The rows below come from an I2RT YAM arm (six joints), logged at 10 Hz.
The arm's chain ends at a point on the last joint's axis. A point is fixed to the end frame.
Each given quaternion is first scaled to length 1.
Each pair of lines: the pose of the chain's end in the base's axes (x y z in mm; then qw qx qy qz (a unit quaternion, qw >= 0)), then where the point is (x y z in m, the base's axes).
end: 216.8 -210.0 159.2 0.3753 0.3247 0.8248 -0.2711
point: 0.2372 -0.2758 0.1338
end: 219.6 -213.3 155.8 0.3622 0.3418 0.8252 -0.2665
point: 0.2377 -0.2789 0.1283
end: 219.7 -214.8 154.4 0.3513 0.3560 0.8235 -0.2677
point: 0.2354 -0.2805 0.1257
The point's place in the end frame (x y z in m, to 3 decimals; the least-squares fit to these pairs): -0.012 -0.022 0.069
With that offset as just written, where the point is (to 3 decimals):
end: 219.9 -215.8 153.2 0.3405 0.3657 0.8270 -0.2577
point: 0.235 -0.281 0.122
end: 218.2 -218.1 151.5 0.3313 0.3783 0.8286 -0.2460
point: 0.232 -0.282 0.118
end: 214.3 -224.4 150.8 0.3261 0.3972 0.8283 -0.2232
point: 0.227 -0.287 0.114
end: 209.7 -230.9 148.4 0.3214 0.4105 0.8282 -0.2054
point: 0.222 -0.292 0.110
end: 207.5 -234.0 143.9 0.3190 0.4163 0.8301 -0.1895
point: 0.221 -0.294 0.103
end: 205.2 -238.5 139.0 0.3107 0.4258 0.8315 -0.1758
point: 0.218 -0.297 0.096
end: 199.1 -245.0 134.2 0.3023 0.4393 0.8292 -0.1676
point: 0.210 -0.302 0.090
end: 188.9 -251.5 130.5 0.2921 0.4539 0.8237 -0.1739
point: 0.198 -0.309 0.086
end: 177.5 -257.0 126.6 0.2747 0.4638 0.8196 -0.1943
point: 0.182 -0.315 0.082
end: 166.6 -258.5 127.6 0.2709 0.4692 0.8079 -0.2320
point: 0.167 -0.319 0.087
